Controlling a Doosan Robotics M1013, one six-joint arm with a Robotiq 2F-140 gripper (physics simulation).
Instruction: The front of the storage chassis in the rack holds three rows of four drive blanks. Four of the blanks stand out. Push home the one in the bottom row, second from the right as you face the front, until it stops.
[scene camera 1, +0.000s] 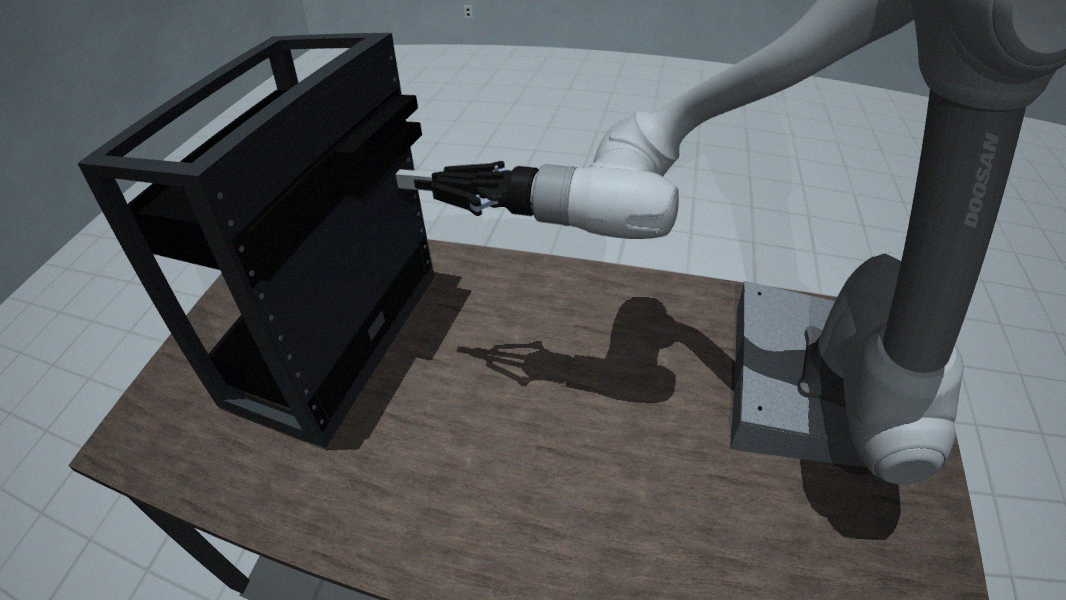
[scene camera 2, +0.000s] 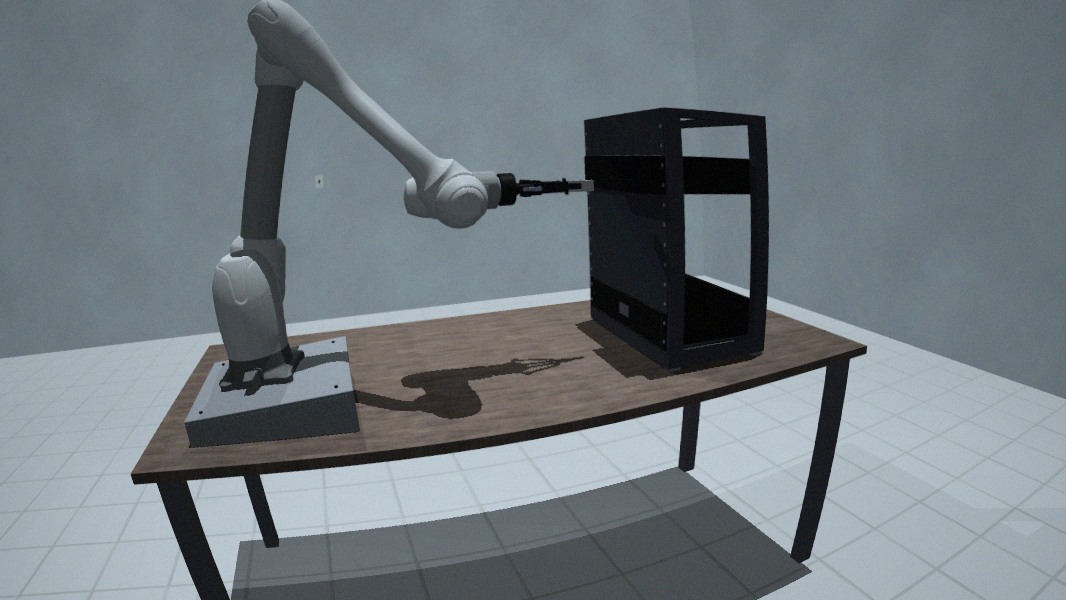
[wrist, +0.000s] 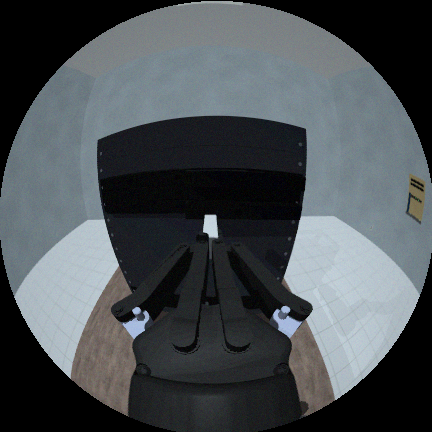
My gripper shows in scene camera 1, in scene camera 2 (592, 185) and in the wrist view. A dark rack shows in scene camera 1, in scene camera 2 and in the wrist view (156, 181). The same spot on the dark rack: (scene camera 1: 296, 202) is (scene camera 2: 598, 163). One and the same spot on my gripper: (wrist: 286, 311) is (scene camera 1: 497, 166).
